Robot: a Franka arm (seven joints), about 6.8 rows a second.
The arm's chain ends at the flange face. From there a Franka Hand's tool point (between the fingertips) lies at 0.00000 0.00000 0.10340 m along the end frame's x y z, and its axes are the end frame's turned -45 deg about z.
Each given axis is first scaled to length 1.
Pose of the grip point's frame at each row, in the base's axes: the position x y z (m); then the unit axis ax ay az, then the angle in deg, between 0 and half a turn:
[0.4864, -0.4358, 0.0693, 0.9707, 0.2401, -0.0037, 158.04]
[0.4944, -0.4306, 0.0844, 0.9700, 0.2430, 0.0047, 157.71]
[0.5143, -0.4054, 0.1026, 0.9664, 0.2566, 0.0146, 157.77]
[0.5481, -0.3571, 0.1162, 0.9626, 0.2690, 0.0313, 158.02]
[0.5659, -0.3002, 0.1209, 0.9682, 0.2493, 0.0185, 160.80]
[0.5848, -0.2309, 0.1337, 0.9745, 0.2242, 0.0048, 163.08]
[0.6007, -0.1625, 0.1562, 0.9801, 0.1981, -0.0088, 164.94]
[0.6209, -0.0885, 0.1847, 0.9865, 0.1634, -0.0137, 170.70]
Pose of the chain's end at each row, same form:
[0.4778, -0.3981, 0.1652, 0.9863, -0.1493, 0.0707, 159.57]
[0.4840, -0.3928, 0.1801, 0.9861, -0.1462, 0.0795, 159.63]
[0.5015, -0.3683, 0.1983, 0.9873, -0.1323, 0.0883, 160.12]
[0.5317, -0.3215, 0.2119, 0.9875, -0.1193, 0.1027, 161.08]
[0.5538, -0.2682, 0.2185, 0.9868, -0.1398, 0.0816, 163.08]
[0.5771, -0.2018, 0.2326, 0.9843, -0.1655, 0.0612, 164.59]
[0.5971, -0.1358, 0.2560, 0.9805, -0.1919, 0.0424, 165.71]
[0.6209, -0.0716, 0.2867, 0.9738, -0.2265, 0.0185, 170.81]

